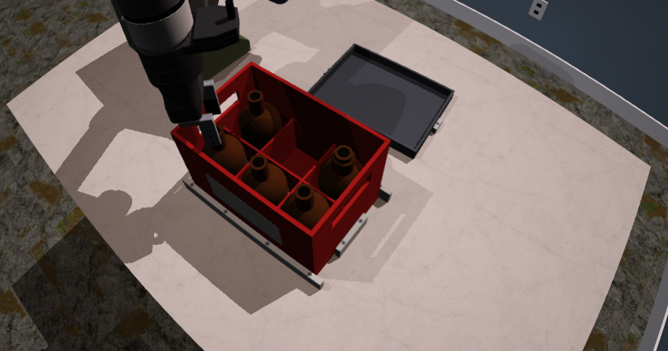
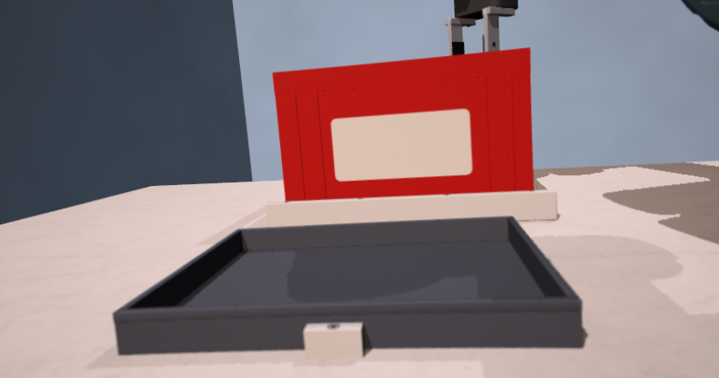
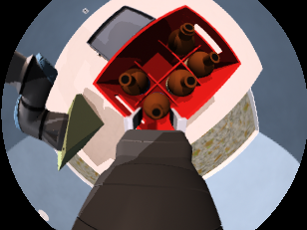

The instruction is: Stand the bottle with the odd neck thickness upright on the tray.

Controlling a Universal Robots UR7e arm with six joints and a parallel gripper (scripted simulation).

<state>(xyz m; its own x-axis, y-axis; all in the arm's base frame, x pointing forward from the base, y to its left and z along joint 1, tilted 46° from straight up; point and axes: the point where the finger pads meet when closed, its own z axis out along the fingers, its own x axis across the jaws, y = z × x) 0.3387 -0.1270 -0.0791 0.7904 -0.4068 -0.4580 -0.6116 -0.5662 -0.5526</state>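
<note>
Now: the red crate 10 cm below my hand, 8 cm ahead of it and 5 cm to the left of it. Also, from my hand: bottle 17 cm ahead, 11 cm to the left, 10 cm below; then dark grey tray 34 cm to the left, 18 cm below, 6 cm ahead.
</note>
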